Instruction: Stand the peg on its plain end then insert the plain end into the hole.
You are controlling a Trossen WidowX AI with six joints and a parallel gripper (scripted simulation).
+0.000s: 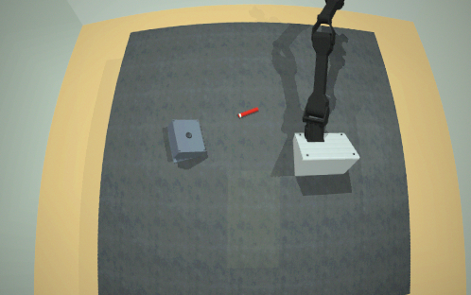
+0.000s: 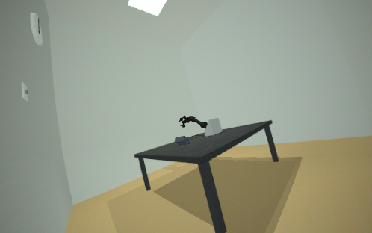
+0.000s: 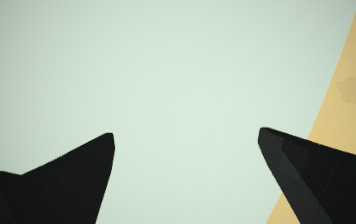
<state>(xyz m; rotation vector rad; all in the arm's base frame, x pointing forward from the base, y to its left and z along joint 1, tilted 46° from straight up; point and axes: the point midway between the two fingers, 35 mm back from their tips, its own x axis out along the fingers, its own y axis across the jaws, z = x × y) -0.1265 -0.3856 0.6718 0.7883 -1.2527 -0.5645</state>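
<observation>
Right now the peg is 370 mm ahead of my gripper tip, 650 mm to the left of it and 270 mm below it. Round my gripper tip: grey sloped panel (580 mm ahead, 760 mm to the left, 240 mm below).
</observation>
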